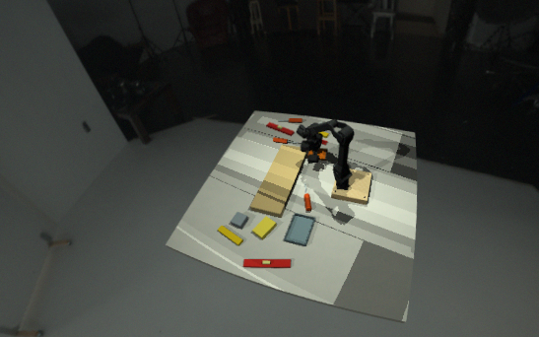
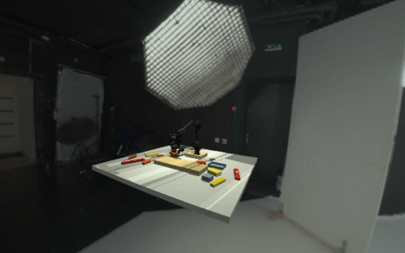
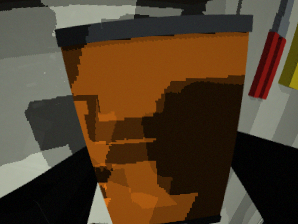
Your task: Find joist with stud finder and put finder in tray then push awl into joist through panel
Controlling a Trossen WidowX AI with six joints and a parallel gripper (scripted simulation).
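The awl lies 10 mm behind my gripper tip, 50 mm to the right of it and 60 mm below it. Also, from my gripper tip: blue-grey tray (30 mm ahead, 500 mm to the left, 50 mm below); stud finder (10 mm behind, 10 mm to the right, 20 mm below); yellow block (210 mm ahead, 520 mm to the left, 50 mm below).
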